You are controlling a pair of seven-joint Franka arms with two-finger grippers.
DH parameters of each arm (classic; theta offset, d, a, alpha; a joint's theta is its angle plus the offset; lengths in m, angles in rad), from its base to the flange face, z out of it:
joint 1: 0 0.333 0 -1.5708
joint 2: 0 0 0 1.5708
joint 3: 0 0.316 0.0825 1.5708
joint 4: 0 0 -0.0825 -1.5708
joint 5: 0 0.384 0 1.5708
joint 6: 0 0 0.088 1.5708
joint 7: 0 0.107 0 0
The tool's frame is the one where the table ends.
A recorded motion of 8 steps. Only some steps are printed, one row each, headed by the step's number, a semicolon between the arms.
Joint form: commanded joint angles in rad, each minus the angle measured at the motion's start. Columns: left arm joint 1, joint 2, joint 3, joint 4, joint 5, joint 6, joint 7; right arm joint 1, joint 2, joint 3, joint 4, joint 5, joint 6, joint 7.
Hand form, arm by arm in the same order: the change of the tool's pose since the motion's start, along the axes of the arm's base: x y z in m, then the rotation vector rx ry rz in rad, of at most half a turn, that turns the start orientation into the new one. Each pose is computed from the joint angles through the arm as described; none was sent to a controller.
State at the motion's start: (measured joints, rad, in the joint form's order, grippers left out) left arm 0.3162 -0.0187 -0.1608 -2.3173 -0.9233 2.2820 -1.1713; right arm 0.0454 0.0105 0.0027 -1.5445 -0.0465 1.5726 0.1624
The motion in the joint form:
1: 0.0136 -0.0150 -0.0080 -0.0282 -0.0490 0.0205 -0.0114; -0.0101 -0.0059 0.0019 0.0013 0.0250 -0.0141 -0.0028
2: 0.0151 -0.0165 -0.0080 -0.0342 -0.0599 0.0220 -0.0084; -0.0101 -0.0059 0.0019 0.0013 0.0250 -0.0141 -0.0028
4: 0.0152 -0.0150 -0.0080 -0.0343 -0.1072 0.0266 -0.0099; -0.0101 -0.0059 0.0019 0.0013 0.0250 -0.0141 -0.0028
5: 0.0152 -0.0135 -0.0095 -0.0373 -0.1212 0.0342 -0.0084; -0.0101 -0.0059 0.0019 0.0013 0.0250 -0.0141 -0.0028
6: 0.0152 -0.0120 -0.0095 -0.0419 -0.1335 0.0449 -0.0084; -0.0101 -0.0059 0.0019 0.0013 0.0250 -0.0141 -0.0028
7: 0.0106 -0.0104 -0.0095 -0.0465 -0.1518 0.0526 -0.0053; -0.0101 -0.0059 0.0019 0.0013 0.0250 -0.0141 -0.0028
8: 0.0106 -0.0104 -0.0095 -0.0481 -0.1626 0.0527 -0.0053; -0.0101 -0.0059 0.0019 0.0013 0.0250 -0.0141 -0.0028
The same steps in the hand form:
1: -0.0072 0.0034 -0.0032 -0.0257 0.0042 0.0597; -0.0032 -0.0021 0.0025 0.0246 0.0081 -0.0054
2: -0.0089 0.0039 -0.0048 -0.0322 0.0050 0.0672; -0.0032 -0.0021 0.0025 0.0246 0.0081 -0.0054
4: -0.0080 0.0041 -0.0048 -0.0647 0.0001 0.1032; -0.0032 -0.0021 0.0025 0.0246 0.0081 -0.0054
5: -0.0083 0.0041 -0.0064 -0.0703 -0.0013 0.1149; -0.0032 -0.0021 0.0025 0.0246 0.0081 -0.0054
6: -0.0091 0.0052 -0.0086 -0.0732 -0.0014 0.1301; -0.0032 -0.0021 0.0025 0.0246 0.0081 -0.0054
7: -0.0097 0.0035 -0.0109 -0.0813 -0.0022 0.1407; -0.0032 -0.0021 0.0025 0.0246 0.0081 -0.0054
8: -0.0100 0.0034 -0.0114 -0.0891 -0.0016 0.1483; -0.0032 -0.0021 0.0025 0.0246 0.0081 -0.0054

